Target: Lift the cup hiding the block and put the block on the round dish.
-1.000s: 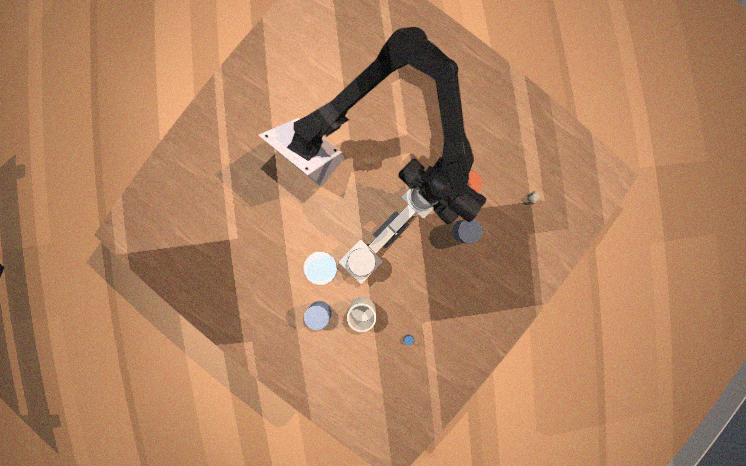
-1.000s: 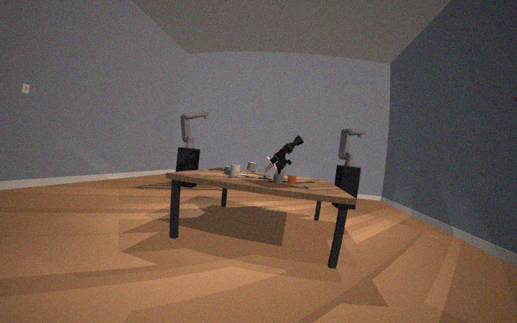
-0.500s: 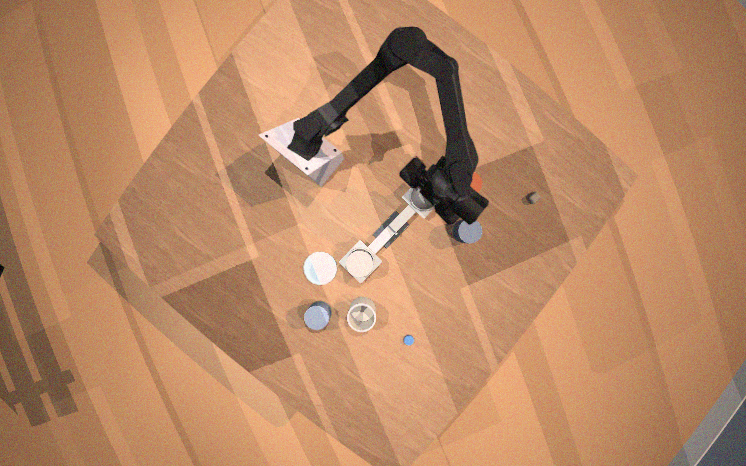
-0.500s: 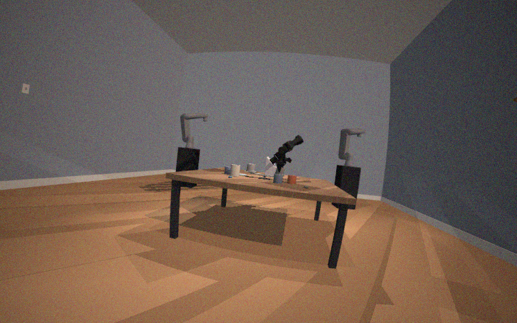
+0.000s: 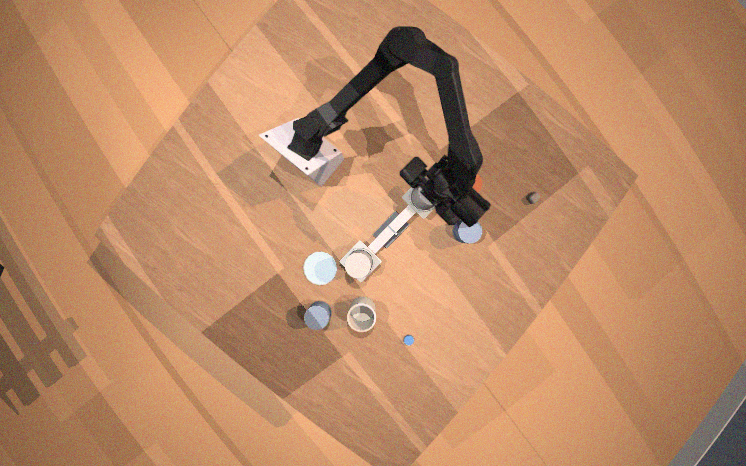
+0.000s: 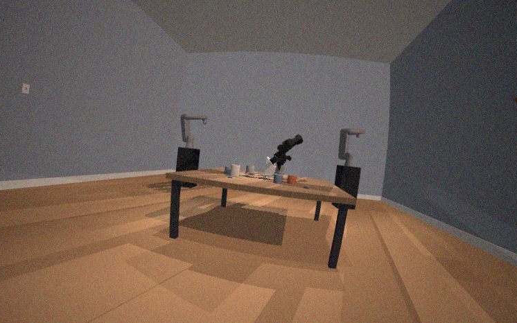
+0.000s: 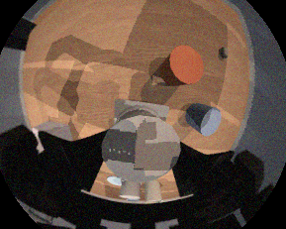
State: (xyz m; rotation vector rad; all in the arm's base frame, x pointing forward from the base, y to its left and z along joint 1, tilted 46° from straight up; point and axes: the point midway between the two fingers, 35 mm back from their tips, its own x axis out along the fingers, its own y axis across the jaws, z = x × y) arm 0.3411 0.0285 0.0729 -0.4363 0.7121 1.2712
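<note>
Now: the small pale block 20 mm below my gripper tip. From my gripper tip the other things lie so: round dish (340 mm to the right, 160 mm behind, 90 mm below); orange cylinder (90 mm to the left, 80 mm ahead, 60 mm below); beige cup (380 mm to the right, 50 mm below, 20 mm ahead).
</note>
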